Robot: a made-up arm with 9 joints. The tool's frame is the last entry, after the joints. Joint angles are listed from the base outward. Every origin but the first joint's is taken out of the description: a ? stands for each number. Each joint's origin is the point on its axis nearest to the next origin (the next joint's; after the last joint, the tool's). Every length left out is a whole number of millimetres.
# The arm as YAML. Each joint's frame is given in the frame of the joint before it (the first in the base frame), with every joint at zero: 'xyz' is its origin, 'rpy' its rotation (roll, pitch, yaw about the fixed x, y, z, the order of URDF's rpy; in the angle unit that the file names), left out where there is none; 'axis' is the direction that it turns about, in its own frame. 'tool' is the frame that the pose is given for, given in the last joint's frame.
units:
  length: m
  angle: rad
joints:
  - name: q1
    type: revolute
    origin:
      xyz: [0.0, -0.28, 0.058]
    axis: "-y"
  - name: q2
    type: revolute
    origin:
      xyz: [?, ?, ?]
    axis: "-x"
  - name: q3
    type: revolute
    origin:
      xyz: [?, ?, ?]
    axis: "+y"
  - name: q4
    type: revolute
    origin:
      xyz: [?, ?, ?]
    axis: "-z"
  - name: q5
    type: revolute
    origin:
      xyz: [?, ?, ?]
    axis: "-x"
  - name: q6
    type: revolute
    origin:
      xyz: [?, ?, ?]
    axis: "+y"
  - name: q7
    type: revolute
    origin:
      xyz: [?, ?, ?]
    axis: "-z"
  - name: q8
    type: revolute
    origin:
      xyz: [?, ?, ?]
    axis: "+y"
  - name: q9
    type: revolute
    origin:
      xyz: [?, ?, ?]
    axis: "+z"
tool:
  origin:
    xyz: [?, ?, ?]
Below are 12 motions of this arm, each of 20 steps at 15 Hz.
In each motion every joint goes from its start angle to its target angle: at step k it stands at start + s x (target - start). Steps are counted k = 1, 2, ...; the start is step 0. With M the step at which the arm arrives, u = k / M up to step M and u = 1 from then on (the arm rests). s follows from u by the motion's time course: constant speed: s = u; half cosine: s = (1 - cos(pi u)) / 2; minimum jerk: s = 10 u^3 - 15 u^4 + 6 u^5.
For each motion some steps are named. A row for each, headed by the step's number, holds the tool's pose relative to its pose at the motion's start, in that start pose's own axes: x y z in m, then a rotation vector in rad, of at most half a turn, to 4 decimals.
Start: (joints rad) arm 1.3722 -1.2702 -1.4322 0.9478 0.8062 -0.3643 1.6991 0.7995 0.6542
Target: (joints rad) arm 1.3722 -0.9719 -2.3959 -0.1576 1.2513 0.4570 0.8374 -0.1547 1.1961
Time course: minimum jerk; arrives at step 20
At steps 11, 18, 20:
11: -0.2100 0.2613 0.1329 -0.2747 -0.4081 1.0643
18: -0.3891 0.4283 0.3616 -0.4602 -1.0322 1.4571
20: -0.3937 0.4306 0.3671 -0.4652 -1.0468 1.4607

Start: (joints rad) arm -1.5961 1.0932 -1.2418 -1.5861 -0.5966 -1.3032 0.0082 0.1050 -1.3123
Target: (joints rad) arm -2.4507 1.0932 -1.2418 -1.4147 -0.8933 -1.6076 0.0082 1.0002 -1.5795
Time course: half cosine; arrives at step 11
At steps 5, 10, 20:
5: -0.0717 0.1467 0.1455 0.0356 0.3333 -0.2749
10: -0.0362 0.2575 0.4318 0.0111 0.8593 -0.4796
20: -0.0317 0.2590 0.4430 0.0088 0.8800 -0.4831

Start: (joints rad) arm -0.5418 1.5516 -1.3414 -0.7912 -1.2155 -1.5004 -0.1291 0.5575 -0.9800
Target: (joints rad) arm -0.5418 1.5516 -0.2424 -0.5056 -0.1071 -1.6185 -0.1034 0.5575 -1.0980
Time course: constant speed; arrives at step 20
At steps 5, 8, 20:
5: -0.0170 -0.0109 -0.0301 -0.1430 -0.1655 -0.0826
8: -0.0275 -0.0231 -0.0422 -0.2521 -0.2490 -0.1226
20: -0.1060 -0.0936 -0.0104 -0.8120 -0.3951 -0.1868

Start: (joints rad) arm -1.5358 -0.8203 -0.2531 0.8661 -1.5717 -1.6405 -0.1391 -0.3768 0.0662
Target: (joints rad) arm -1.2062 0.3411 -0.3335 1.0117 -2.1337 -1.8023 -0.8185 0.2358 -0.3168
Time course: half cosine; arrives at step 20
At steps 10, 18, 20:
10: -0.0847 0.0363 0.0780 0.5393 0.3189 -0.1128
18: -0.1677 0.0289 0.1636 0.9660 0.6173 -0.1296
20: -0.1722 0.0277 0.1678 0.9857 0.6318 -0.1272

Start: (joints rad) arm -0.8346 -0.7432 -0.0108 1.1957 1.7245 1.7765 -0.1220 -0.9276 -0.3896
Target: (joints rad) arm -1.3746 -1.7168 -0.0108 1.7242 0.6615 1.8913 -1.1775 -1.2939 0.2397
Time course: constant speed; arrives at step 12
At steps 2, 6, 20:
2: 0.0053 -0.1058 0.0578 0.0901 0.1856 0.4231
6: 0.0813 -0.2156 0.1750 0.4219 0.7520 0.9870
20: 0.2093 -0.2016 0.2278 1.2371 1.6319 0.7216

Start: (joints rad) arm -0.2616 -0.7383 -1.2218 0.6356 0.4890 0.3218 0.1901 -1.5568 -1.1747
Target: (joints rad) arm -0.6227 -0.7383 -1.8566 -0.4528 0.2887 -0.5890 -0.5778 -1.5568 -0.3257
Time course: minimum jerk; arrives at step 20
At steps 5, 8, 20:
5: 0.0112 0.0182 -0.0046 0.2293 0.0636 0.0612
8: 0.0386 0.0472 -0.0175 0.7241 0.1287 0.2192
20: 0.1369 0.0970 -0.0189 2.3623 -0.2862 0.7036

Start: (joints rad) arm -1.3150 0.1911 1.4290 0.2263 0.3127 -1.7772 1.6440 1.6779 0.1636
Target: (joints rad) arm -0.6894 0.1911 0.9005 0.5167 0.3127 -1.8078 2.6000 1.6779 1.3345
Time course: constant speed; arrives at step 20
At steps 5, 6, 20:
5: 0.0707 0.1408 0.0853 0.2249 -0.2062 0.5905
6: 0.0706 0.1733 0.1103 0.2669 -0.2502 0.7108
20: -0.4598 0.2923 0.5688 0.8523 -1.0180 2.3686

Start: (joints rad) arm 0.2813 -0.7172 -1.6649 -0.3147 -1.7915 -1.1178 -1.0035 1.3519 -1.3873
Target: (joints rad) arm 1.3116 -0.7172 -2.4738 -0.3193 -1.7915 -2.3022 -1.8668 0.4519 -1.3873
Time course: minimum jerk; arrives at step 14
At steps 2, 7, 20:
2: 0.0196 0.0165 -0.0085 0.0562 -0.0432 0.0099
7: 0.3370 0.4540 0.1934 1.3039 -0.7512 0.0741
20: 0.4304 0.5346 0.7753 2.5344 -1.1111 -0.4144

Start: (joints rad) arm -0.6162 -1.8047 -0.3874 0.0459 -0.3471 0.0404 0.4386 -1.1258 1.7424
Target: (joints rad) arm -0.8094 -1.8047 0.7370 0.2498 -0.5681 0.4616 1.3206 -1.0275 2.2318
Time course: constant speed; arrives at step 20
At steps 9, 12, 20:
9: -0.0851 0.1198 -0.2973 0.7512 0.5870 0.1168
12: -0.1555 0.2140 -0.3496 1.0179 0.7625 0.1614
20: -0.3706 0.4988 -0.2706 1.7696 1.1634 0.2695

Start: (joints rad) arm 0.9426 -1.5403 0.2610 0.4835 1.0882 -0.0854 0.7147 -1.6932 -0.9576
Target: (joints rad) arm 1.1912 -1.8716 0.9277 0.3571 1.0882 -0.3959 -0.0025 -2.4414 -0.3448
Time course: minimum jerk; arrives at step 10
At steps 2, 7, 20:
2: 0.0268 -0.0029 0.0158 0.1005 0.0345 0.0085
7: 0.4294 -0.2061 0.0469 1.4008 0.0864 -0.3243
20: 0.4981 -0.2816 -0.0143 1.6039 0.0270 -0.5140

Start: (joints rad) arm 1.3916 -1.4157 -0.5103 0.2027 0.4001 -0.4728 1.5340 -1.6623 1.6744
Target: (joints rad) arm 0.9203 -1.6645 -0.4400 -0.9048 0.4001 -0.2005 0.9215 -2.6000 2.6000
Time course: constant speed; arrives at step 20
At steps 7, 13, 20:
7: -0.0842 -0.0557 0.2994 -0.3320 -0.3241 0.2593
13: -0.2701 -0.0847 0.4980 -0.6597 -0.4877 0.3326
20: -0.5567 -0.0939 0.6033 -1.0120 -0.5121 0.2472

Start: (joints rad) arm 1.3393 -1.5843 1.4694 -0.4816 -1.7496 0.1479 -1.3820 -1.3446 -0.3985
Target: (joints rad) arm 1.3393 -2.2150 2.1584 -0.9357 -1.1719 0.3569 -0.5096 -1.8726 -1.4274
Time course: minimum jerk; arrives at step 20
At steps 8, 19, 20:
8: -0.0449 0.2094 -0.0692 -0.3746 -0.2463 -0.7537
19: 0.1740 0.4995 -0.4152 -1.3186 -0.8252 -1.8713
20: 0.1744 0.4996 -0.4158 -1.3204 -0.8261 -1.8724

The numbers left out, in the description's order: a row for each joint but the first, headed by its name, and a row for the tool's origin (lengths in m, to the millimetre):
q2: -0.077 0.0 0.006
q3: 0.0 0.016 0.337
q4: -0.229 0.0 -0.204
q5: 0.029 -0.013 0.0
q6: 0.0 0.128 0.083
q7: 0.211 0.0 -0.163
q8: -0.295 0.322 0.0
q9: 0.117 0.0 -0.158
tool: 0.001 -0.234 0.0

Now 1 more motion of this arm.
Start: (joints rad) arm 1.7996 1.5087 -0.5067 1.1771 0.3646 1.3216 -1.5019 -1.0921 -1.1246
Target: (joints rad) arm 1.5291 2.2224 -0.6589 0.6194 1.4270 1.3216 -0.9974 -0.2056 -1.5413
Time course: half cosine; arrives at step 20
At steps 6, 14, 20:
6: -0.0038 -0.0399 0.0269 -0.4849 -0.1911 -0.0492
14: 0.0904 -0.1672 0.0250 -1.2758 -1.3182 -0.2790
20: 0.2054 -0.2142 0.0097 -1.1922 -1.8326 -0.3962

